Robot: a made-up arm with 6 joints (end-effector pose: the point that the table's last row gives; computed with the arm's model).
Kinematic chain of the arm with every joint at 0, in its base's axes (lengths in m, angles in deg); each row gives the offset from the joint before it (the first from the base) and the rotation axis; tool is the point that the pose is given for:
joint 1: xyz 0 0 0.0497 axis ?
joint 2: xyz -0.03 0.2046 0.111 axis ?
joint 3: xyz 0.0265 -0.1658 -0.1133 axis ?
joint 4: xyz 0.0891 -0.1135 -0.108 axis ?
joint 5: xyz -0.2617 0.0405 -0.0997 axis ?
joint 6: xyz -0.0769 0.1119 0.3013 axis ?
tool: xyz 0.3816 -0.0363 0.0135
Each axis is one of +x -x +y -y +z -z.
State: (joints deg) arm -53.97 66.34 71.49 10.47 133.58 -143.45
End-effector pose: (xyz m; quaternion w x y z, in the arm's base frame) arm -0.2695 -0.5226 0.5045 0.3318 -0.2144 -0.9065 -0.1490
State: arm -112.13 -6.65 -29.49 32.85 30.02 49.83
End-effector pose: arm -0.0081 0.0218 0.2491 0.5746 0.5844 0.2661 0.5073
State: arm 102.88 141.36 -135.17 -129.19 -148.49 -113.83
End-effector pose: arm 0.8687 -0.0065 0.0414 0.9799 0.0372 0.1390 0.1384
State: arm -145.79 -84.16 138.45 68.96 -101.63 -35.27
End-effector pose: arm 0.4652 0.0336 0.4349 0.9554 0.2504 0.0447 0.1502
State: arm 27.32 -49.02 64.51 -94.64 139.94 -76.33
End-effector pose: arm -0.6296 -0.3127 0.5182 0.4193 -0.2764 -0.8614 0.0766
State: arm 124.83 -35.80 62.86 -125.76 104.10 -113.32
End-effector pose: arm -0.2036 0.2266 0.8195 0.4522 -0.8265 -0.0375 -0.3332
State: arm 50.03 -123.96 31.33 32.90 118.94 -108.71
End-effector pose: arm 0.5976 -0.1832 0.0815 0.7975 -0.1857 0.3132 0.4810
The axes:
joint 1: -z
joint 2: +y
joint 3: -x
joint 4: -z
joint 5: -y
joint 6: +x

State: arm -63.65 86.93 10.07 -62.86 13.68 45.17
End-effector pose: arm 0.0270 -0.0008 0.1667 0.3195 0.1461 0.8576 0.3756
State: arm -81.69 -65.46 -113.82 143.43 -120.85 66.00
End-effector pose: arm -0.6211 0.1682 0.4828 0.2260 0.3043 -0.8156 0.4372
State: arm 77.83 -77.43 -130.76 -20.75 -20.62 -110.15
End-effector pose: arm -0.0145 -0.0456 0.3328 0.5497 -0.4392 -0.6580 -0.2680
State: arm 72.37 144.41 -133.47 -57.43 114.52 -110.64
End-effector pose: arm 0.4784 0.1438 0.8038 0.4498 0.2183 -0.6787 0.5380
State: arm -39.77 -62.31 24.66 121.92 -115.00 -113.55
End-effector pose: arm 0.7326 0.1682 0.1504 0.9422 -0.0040 0.1337 0.3071
